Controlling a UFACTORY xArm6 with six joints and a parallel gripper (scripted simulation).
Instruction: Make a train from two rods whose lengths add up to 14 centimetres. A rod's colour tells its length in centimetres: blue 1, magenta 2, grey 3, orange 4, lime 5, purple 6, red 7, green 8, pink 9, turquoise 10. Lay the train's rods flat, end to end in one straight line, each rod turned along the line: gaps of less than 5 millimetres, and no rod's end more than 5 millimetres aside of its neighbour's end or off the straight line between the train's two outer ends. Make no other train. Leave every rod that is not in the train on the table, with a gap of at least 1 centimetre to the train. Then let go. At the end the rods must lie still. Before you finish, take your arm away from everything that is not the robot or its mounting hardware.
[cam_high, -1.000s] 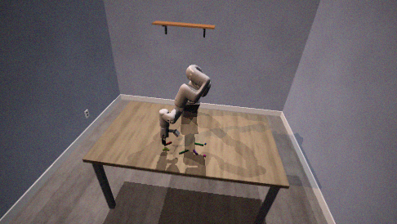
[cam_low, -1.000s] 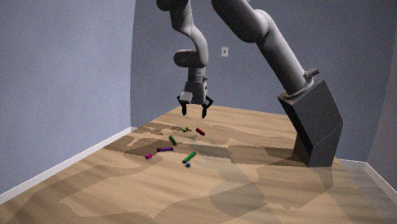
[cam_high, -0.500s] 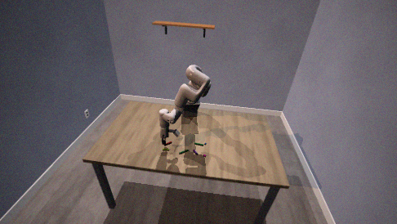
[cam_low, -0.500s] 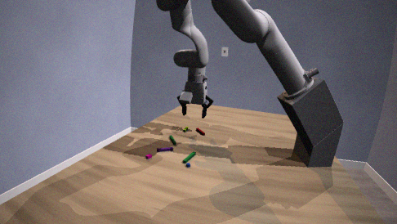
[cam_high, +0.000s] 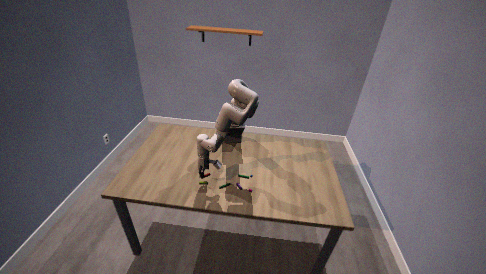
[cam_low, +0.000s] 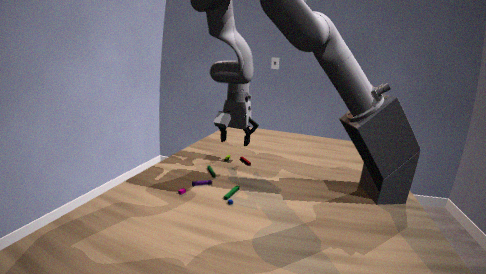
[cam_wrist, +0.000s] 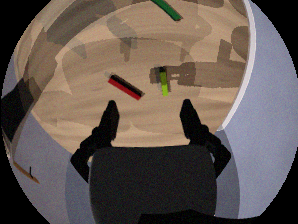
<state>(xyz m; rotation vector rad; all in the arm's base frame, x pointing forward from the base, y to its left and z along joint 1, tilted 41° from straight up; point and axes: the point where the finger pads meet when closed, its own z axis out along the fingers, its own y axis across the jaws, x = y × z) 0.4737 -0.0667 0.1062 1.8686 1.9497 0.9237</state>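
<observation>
Right now the purple rod is 40 mm behind my hand, 240 mm to the left of it and 70 mm below it. Also, from my hand: magenta rod (40 mm behind, 320 mm to the left, 70 mm below); then lime rod (30 mm ahead, 70 mm below); then red rod (40 mm behind, 20 mm to the right, 70 mm below).
</observation>
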